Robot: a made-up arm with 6 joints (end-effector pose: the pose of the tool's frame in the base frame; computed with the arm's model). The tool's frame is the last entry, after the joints.
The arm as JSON. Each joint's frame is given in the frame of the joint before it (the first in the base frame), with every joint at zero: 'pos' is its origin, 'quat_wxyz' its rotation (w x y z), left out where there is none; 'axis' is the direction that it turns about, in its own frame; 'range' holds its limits. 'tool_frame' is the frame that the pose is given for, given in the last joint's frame.
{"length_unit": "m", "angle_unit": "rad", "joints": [
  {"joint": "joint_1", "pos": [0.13, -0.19, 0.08], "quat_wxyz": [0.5, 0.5, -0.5, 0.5], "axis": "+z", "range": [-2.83, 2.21]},
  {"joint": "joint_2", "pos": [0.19, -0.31, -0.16], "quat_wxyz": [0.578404, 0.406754, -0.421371, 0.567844], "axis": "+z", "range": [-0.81, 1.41]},
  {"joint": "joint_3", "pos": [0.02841, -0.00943, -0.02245], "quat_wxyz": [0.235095, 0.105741, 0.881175, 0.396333], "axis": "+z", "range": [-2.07, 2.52]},
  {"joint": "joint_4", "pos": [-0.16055, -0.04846, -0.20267], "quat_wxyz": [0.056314, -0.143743, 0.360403, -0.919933], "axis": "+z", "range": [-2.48, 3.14]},
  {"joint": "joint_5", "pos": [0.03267, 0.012, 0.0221], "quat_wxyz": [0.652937, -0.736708, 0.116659, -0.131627], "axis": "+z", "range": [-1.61, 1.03]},
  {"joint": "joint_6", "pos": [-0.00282, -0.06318, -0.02], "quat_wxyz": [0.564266, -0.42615, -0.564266, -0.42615], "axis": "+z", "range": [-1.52, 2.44]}
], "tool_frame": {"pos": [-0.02, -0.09, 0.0], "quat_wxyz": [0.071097, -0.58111, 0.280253, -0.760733]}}
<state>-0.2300 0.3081 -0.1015 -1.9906 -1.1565 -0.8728</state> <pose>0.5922 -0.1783 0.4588 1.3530 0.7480 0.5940</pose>
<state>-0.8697 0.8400 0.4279 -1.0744 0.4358 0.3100</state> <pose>0.4993 -0.1884 0.1710 1.0872 -0.4273 0.2195</pose>
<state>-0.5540 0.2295 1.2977 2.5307 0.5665 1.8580</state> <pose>0.6212 0.0267 0.1823 -1.0136 1.1364 -1.3717</pose>
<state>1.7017 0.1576 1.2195 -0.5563 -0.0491 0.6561</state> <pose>-0.3281 0.1206 0.2955 -0.0743 -2.2318 -0.0687</pose>
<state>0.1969 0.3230 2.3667 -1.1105 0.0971 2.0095</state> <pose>0.3279 0.1898 0.4468 0.1756 -1.4339 0.8679</pose>
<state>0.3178 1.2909 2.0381 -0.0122 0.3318 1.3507</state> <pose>0.2358 -0.0241 0.6155 0.7139 -0.8551 -0.4423</pose>
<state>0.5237 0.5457 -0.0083 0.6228 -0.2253 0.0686</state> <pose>0.2337 -0.1297 0.5202 -0.3042 -0.2405 0.1196</pose>
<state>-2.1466 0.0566 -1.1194 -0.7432 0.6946 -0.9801</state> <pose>0.1340 -0.1226 -0.3738 1.2542 1.1201 0.3367</pose>
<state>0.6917 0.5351 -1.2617 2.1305 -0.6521 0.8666</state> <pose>0.3303 -0.0798 0.5270 -0.4731 -1.0216 0.4960</pose>
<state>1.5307 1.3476 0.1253 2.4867 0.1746 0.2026</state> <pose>0.0056 -0.2117 0.3134 -0.7972 -0.3547 -0.4823</pose>
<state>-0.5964 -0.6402 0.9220 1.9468 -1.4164 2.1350</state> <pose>0.6095 0.0991 0.1077 -1.7601 -0.2519 1.1669</pose>
